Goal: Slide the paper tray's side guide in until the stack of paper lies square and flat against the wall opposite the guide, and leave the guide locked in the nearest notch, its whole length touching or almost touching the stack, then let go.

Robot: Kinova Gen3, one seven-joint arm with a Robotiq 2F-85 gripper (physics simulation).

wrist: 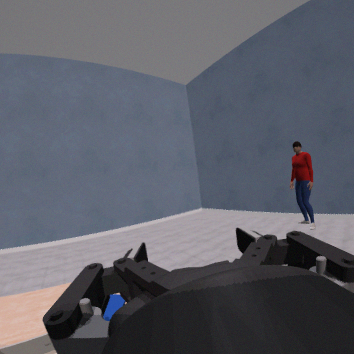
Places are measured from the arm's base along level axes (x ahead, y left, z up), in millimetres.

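Pixels of known places: gripper, fingertip midpoint: [191, 245].
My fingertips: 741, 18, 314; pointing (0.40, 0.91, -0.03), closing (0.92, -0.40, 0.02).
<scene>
Behind a point stands the place of what it marks, as x, y, z.
My gripper [191, 245] @[741, 18, 314] is open, with its two black fingers spread wide and no thing between them. It points out across the room, over the floor. A small blue piece [114, 306] @[641, 463, -47] shows through the gap in the left finger's linkage; I cannot tell what it belongs to. The paper tray, its side guide and the stack of paper cannot be made out in the wrist view.
A light wooden surface [30, 312] @[315, 534, -55] shows at the lower left, with a greyish edge [30, 347] @[412, 286, 5] below it. A person in a red top and blue trousers [302, 170] stands far off at the right. Blue walls [95, 150] meet in a corner behind the pale floor [200, 227].
</scene>
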